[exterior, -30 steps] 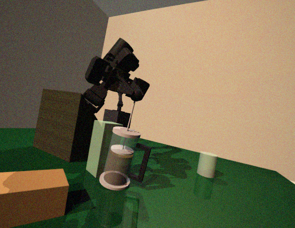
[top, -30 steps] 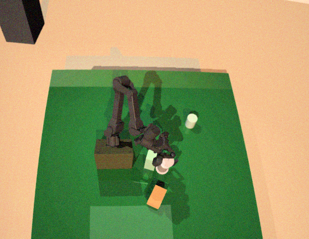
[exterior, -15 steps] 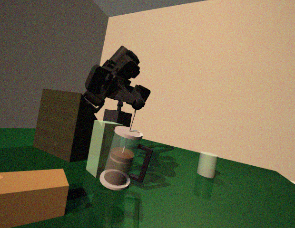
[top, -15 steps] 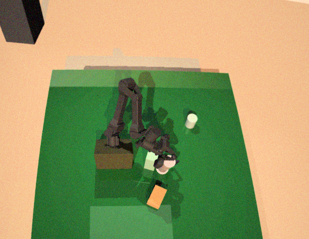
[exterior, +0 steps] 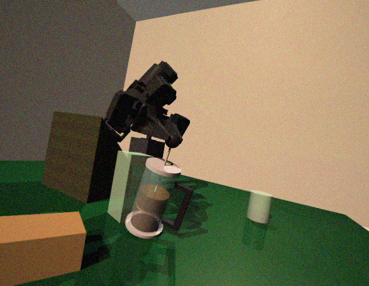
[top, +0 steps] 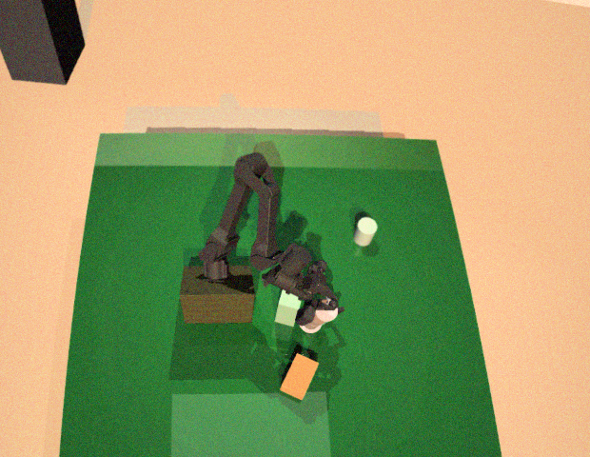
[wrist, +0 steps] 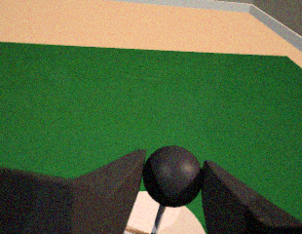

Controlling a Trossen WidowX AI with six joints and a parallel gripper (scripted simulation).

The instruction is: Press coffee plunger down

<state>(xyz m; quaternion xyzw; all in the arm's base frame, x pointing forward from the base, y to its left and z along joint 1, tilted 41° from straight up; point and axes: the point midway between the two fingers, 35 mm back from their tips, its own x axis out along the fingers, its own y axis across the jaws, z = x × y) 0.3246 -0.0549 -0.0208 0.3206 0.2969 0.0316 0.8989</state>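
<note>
Now: the coffee press 100 mm below my gripper tip, 10 mm to the left of it and 10 mm behind it. From my gripper tip the other things lie so: pale green box (120 mm below, 120 mm behind, 20 mm to the left).
</note>
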